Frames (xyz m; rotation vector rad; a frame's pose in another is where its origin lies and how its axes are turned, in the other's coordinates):
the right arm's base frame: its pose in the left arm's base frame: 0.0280 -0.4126 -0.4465 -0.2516 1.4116 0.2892
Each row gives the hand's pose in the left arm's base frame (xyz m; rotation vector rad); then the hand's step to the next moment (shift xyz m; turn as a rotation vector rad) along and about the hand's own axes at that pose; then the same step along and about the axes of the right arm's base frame.
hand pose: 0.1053 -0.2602 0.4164 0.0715 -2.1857 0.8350
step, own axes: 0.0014 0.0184 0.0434 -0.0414 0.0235 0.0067
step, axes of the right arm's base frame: 0.0244 0.0019 -0.0403 0.0466 -0.0004 0.0117
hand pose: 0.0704 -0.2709 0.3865 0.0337 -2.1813 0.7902
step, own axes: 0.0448 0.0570 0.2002 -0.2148 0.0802 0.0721
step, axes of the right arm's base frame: 0.0682 0.0123 -0.2013 0.2336 -0.0480 0.0296
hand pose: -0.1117 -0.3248 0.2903 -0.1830 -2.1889 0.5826
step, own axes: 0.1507 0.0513 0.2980 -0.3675 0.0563 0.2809
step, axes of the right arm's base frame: 0.0331 0.1050 -0.3194 0.4244 -0.1602 -0.1065
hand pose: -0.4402 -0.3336 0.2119 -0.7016 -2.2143 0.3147
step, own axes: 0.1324 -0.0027 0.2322 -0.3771 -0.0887 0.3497
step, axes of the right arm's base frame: 0.0432 0.1542 -0.2140 0.3944 -0.2417 -0.2417
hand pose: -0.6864 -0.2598 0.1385 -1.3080 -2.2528 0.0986
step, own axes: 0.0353 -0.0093 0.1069 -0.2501 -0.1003 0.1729
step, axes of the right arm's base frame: 0.0662 0.0672 -0.0622 0.1962 -0.1901 -0.1669
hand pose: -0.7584 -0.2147 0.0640 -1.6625 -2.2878 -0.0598
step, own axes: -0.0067 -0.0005 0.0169 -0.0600 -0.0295 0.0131
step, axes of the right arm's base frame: 0.0172 -0.0017 -0.0057 0.0194 -0.0535 -0.0375
